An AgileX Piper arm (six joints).
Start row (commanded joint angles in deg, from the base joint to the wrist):
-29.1 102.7 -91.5 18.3 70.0 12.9
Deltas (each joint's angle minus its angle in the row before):
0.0 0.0 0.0 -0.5 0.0 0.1
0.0 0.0 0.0 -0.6 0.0 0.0
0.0 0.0 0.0 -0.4 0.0 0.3
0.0 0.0 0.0 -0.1 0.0 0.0
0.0 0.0 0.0 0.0 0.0 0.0
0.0 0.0 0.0 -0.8 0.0 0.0
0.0 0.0 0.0 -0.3 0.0 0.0
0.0 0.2 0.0 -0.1 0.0 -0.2
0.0 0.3 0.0 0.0 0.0 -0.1
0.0 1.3 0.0 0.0 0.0 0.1
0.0 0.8 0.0 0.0 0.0 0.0
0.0 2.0 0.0 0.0 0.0 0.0
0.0 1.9 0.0 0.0 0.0 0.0
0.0 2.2 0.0 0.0 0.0 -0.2
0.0 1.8 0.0 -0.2 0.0 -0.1
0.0 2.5 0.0 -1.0 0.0 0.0
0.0 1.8 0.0 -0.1 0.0 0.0
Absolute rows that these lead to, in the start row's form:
-29.1 102.7 -91.5 17.8 70.0 13.0
-29.1 102.7 -91.5 17.2 70.0 13.0
-29.1 102.7 -91.5 16.8 70.0 13.3
-29.1 102.7 -91.5 16.7 70.0 13.3
-29.1 102.7 -91.5 16.7 70.0 13.3
-29.1 102.7 -91.5 15.9 70.0 13.3
-29.1 102.7 -91.5 15.6 70.0 13.3
-29.1 102.9 -91.5 15.5 70.0 13.1
-29.1 103.2 -91.5 15.5 70.0 13.0
-29.1 104.5 -91.5 15.5 70.0 13.1
-29.1 105.3 -91.5 15.5 70.0 13.1
-29.1 107.3 -91.5 15.5 70.0 13.1
-29.1 109.2 -91.5 15.5 70.0 13.1
-29.1 111.4 -91.5 15.5 70.0 12.9
-29.1 113.2 -91.5 15.3 70.0 12.8
-29.1 115.7 -91.5 14.3 70.0 12.8
-29.1 117.5 -91.5 14.2 70.0 12.8

